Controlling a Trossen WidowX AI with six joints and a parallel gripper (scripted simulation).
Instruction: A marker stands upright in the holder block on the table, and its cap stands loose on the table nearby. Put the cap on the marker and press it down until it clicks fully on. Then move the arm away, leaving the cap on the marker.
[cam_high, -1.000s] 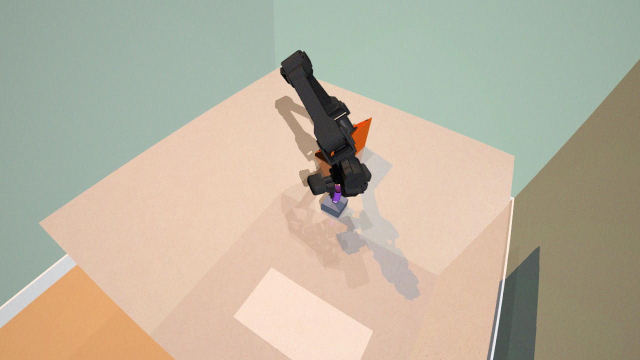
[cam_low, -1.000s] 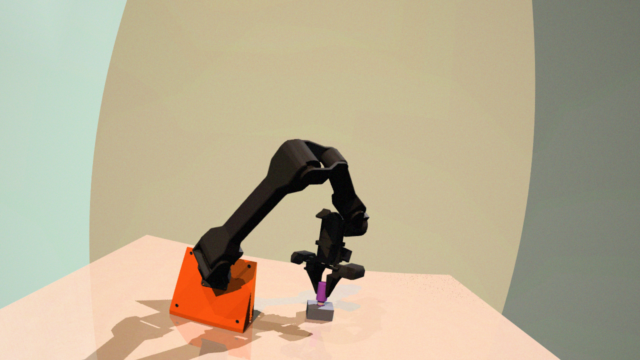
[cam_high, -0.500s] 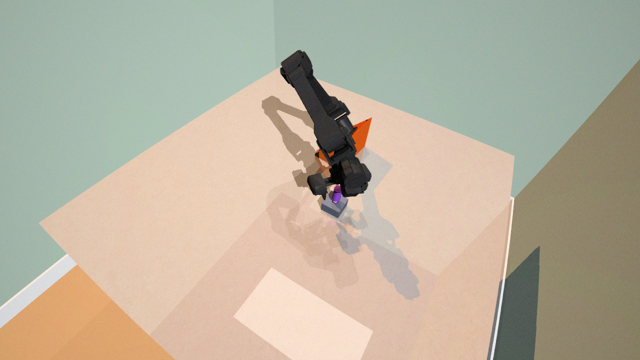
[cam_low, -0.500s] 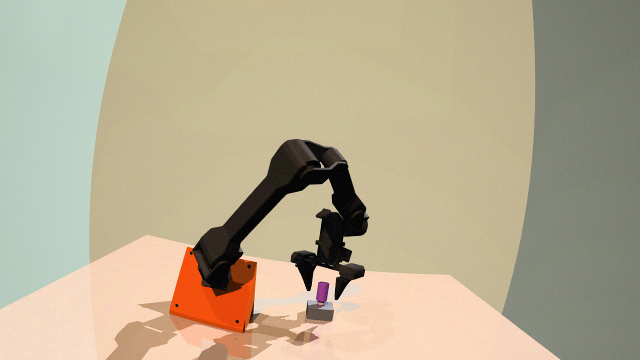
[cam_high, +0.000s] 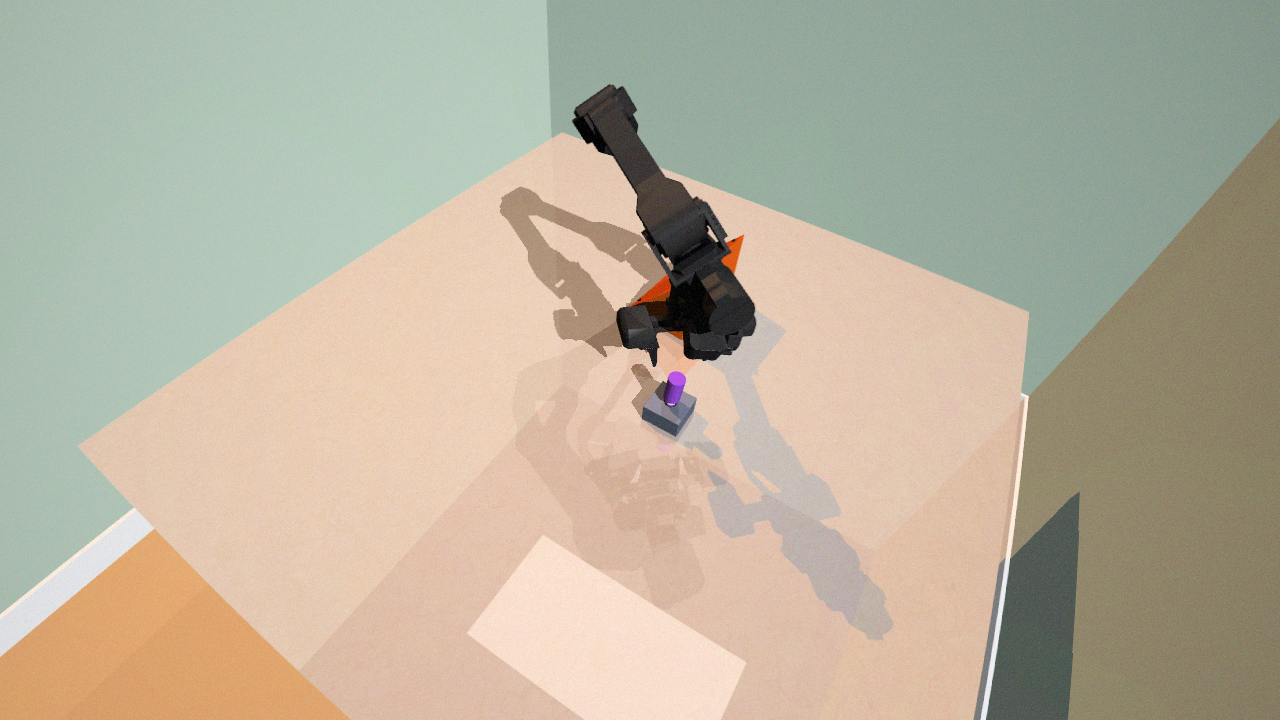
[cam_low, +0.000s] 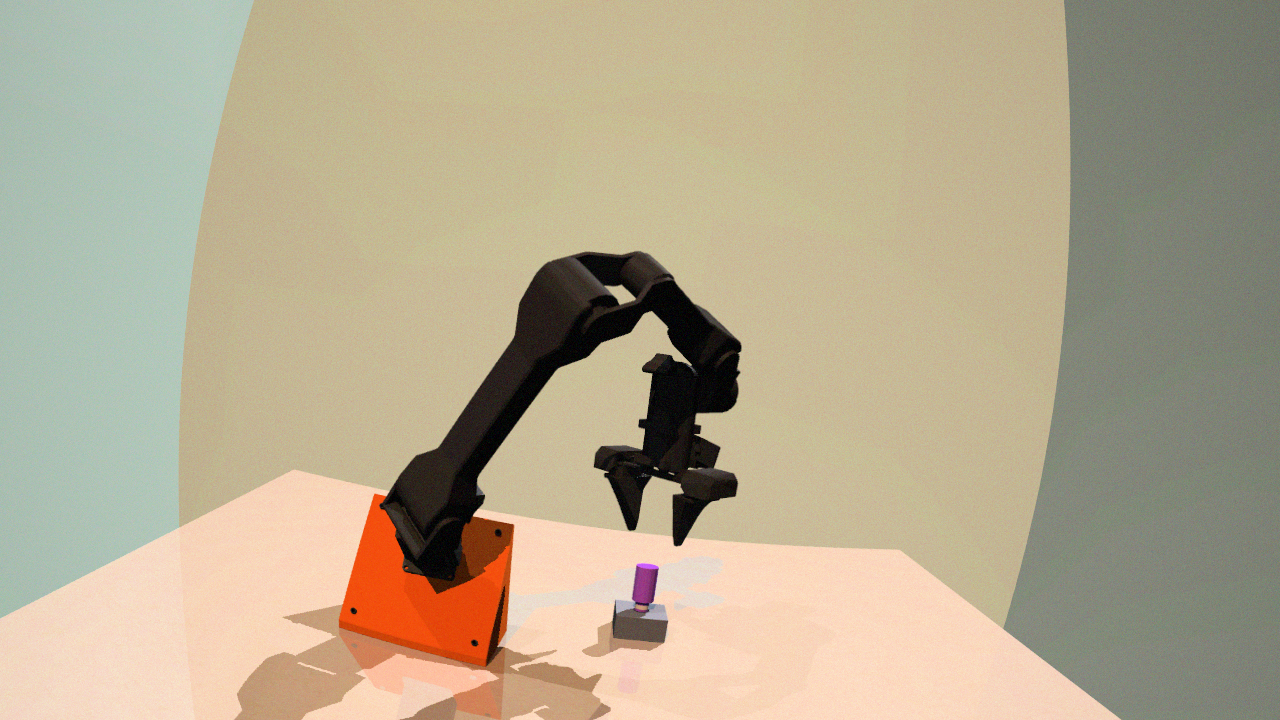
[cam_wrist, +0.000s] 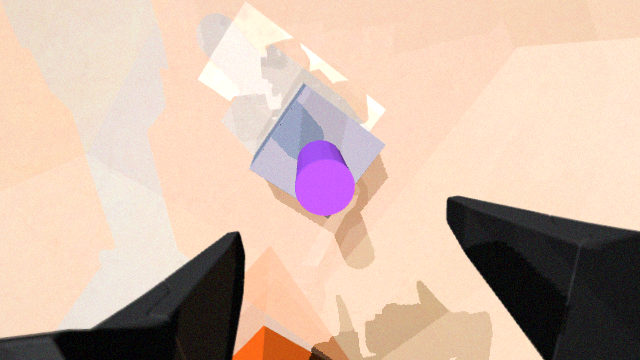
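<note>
The purple cap lies 6 cm below my gripper tip. Round my gripper tip: grey holder block 12 cm below.
</note>
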